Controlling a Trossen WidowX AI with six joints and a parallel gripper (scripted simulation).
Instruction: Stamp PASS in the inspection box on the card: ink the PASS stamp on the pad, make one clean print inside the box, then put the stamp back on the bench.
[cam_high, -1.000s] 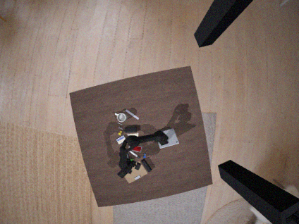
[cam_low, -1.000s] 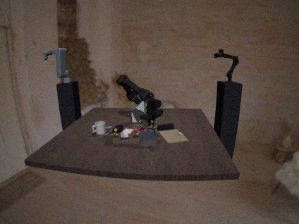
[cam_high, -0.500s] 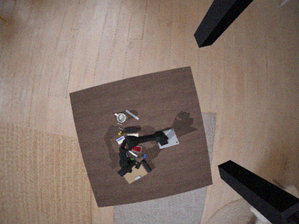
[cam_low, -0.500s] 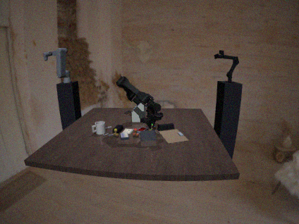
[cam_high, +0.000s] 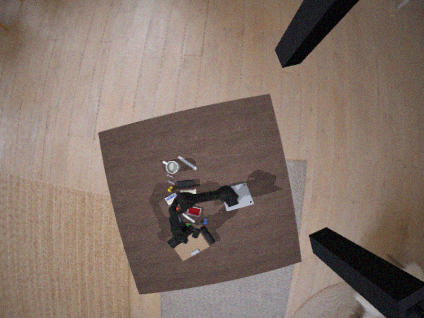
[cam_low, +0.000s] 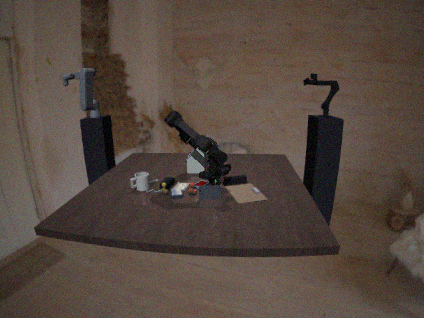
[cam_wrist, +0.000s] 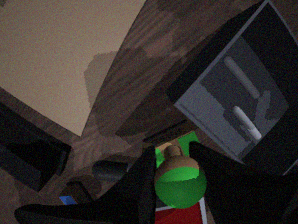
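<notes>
Right now the green-knobbed stamp is right at my gripper tip. Round my gripper tip: white marker 40 mm behind, 10 mm to the right, 20 mm below; then red ink pad 80 mm behind, 70 mm to the right, 20 mm below; then tray 70 mm ahead, 30 mm to the right, 20 mm below.
</notes>
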